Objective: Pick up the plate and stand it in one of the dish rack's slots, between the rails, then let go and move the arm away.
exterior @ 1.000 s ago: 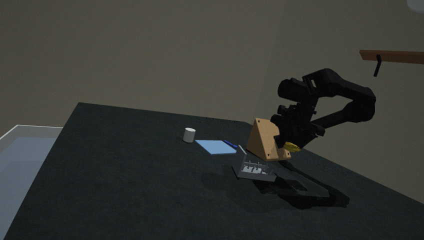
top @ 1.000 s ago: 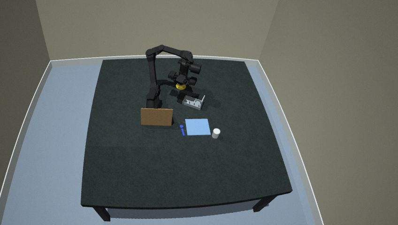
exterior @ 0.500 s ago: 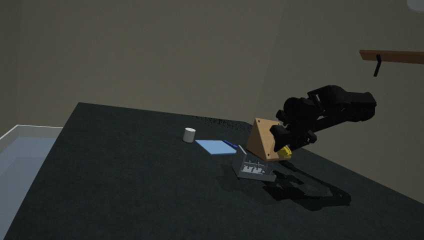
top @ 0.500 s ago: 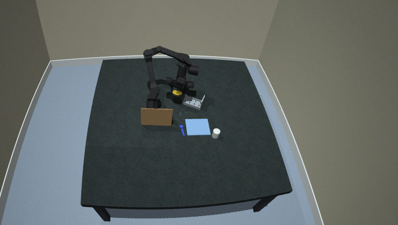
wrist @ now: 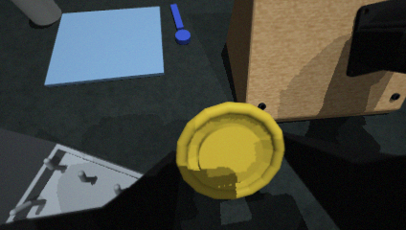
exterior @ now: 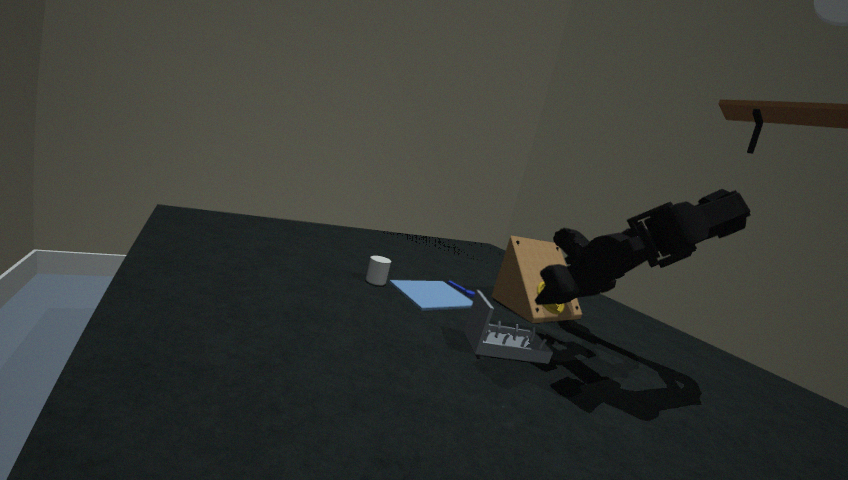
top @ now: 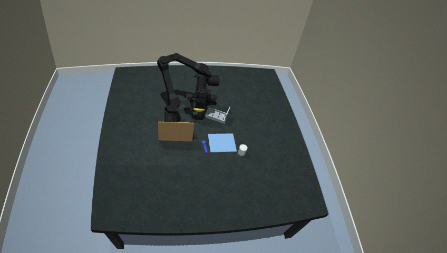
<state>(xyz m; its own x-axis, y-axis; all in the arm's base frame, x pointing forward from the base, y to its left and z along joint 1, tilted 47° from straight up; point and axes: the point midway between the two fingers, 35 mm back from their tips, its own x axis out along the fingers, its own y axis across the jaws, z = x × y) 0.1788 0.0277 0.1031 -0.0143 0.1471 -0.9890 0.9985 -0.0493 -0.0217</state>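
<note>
Right now my gripper tip is 12 cm short of the grey dish rack, 2 cm to the right of it and 5 cm above it. From my gripper tip the other things lie so: yellow plate 1 cm above; then blue spoon 1 cm ahead, 20 cm to the right, 7 cm below; then light blue mat 11 cm ahead, 19 cm to the right, 7 cm below.
</note>
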